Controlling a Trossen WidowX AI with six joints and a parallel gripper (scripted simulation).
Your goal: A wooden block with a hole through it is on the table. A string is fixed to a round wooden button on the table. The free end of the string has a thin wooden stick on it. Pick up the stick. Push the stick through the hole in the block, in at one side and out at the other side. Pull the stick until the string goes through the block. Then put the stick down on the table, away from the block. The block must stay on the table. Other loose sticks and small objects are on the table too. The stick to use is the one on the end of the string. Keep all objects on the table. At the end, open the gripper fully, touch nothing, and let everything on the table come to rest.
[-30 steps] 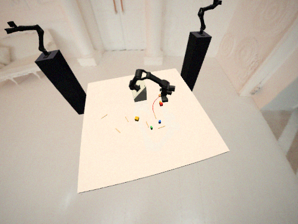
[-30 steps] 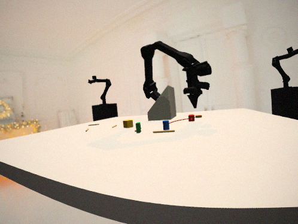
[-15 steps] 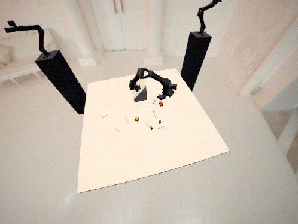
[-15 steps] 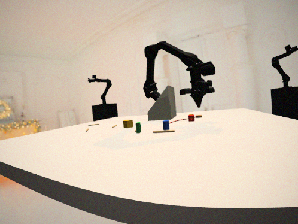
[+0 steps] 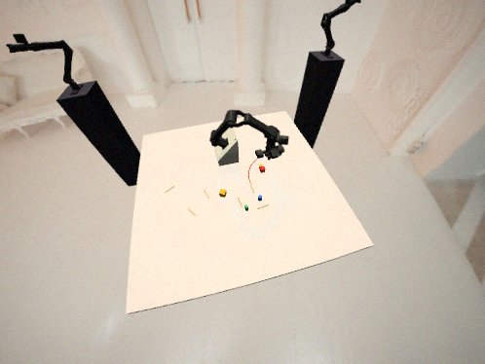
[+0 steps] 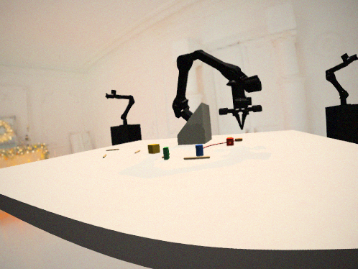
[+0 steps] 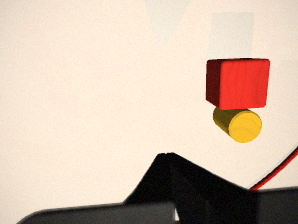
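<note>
Now: gripper tip 10 mm short of the yellow round button, 60 mm to the left of it and 40 mm above it. The rest, counted from my gripper tip: blue cylinder 250 mm ahead, 130 mm to the right, 40 mm below; then red block 40 mm ahead, 50 mm to the right, 40 mm below; then round wooden button 110 mm behind, 30 mm to the right, 50 mm below.
</note>
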